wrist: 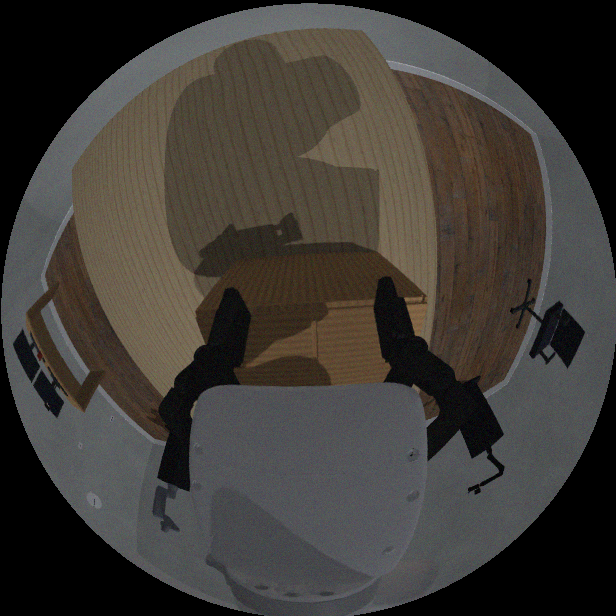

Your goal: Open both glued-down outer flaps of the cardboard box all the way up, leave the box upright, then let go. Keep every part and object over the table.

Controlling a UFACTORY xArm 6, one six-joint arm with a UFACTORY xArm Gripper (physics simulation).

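Observation:
The cardboard box (pixel 313 307) lies just below my gripper in the wrist view. A large tan flap (pixel 252 172) stands raised behind it and fills the upper part of the view, with my arm's shadow on it. A darker brown flap (pixel 313 275) lies roughly flat over the box top, above the lighter front panel with a centre seam (pixel 317 344). My gripper (pixel 310 301) is open, its two black fingers spread wide on either side of the box front, holding nothing.
The wooden table top (pixel 488 229) shows to the right and lower left, with a pale edge and grey floor beyond. A wooden shelf unit (pixel 57 350) stands at far left. A black stand with a monitor-like object (pixel 554 333) stands at far right.

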